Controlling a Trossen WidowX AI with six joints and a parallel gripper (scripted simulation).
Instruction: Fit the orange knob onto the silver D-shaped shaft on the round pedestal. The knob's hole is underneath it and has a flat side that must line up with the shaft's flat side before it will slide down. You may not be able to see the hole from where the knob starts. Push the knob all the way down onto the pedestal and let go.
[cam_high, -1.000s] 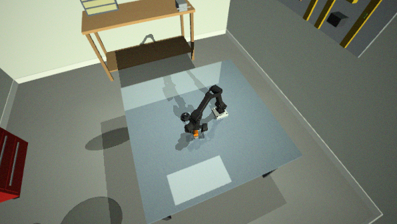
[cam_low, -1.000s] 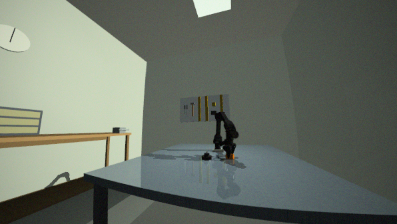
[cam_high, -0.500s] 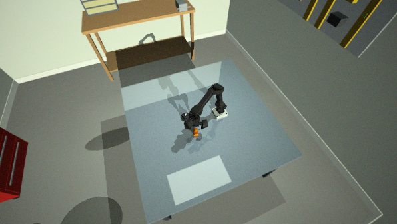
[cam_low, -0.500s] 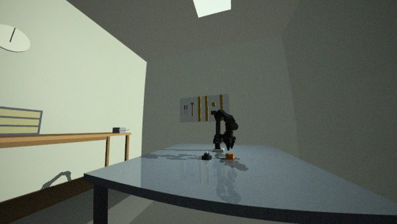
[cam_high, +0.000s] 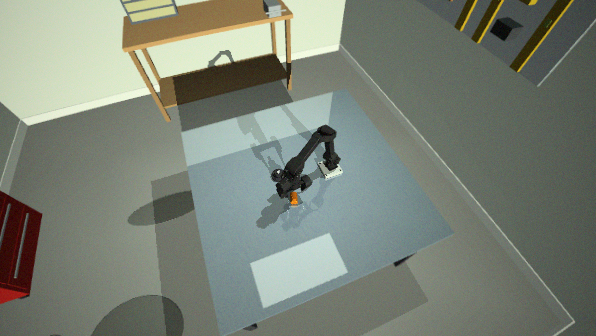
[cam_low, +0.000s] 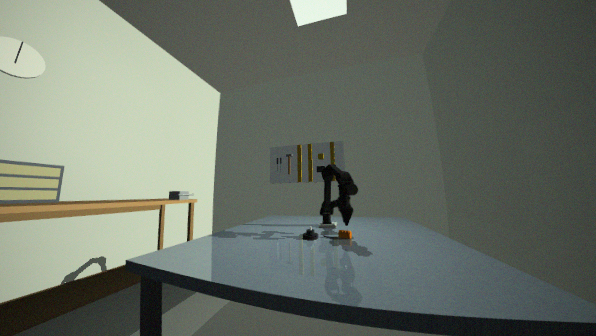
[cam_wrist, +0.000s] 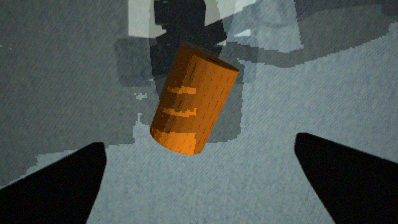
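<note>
Right now the orange knob is 50 mm below my gripper tip, 10 mm to the left of it and 10 mm ahead of it. From my gripper tip the other things lie so: dark round pedestal: 190 mm to the right, 40 mm below, 10 mm ahead.
</note>
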